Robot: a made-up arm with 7 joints.
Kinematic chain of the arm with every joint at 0, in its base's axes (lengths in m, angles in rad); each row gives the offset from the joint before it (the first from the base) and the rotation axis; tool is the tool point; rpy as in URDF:
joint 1: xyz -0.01 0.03 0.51 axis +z
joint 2: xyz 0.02 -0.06 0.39 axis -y
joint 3: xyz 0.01 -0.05 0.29 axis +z
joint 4: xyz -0.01 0 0.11 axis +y
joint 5: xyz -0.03 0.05 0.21 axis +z
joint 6: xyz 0 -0.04 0.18 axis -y
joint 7: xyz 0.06 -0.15 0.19 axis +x
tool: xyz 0 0 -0.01 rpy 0.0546 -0.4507 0.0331
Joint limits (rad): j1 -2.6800..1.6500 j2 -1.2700..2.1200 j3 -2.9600..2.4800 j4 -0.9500..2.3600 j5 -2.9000..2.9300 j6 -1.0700..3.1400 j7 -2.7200..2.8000
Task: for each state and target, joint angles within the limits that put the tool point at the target. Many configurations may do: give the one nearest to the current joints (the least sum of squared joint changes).
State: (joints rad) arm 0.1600 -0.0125 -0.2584 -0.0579 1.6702 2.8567 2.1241
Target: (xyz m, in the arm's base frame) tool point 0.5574 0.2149 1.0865
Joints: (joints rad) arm 0.5228 -0.8628 -0.1162 0.2975 1.8664 2.9557 2.1353
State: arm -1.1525 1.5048 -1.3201 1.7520 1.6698 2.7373 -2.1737
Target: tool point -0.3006 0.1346 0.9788
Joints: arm -1.3982 1.4613 -1.2186 1.7498 1.7771 2.9232 -2.1790
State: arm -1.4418 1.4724 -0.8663 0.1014 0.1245 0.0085 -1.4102
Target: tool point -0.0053 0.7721 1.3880
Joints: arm -2.0427 1.4144 -0.3714 0.5558 0.4141 -0.5038 -1.3816
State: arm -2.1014 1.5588 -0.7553 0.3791 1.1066 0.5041 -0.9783
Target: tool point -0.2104 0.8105 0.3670
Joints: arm -1.7153 2.1200 -1.0143 0.1649 0.9130 0.9489 -0.9704
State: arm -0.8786 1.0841 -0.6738 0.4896 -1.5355 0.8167 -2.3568
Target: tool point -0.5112 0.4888 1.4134
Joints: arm -0.6601 1.3534 -0.5015 0.8498 -1.9330 1.6663 -2.3739
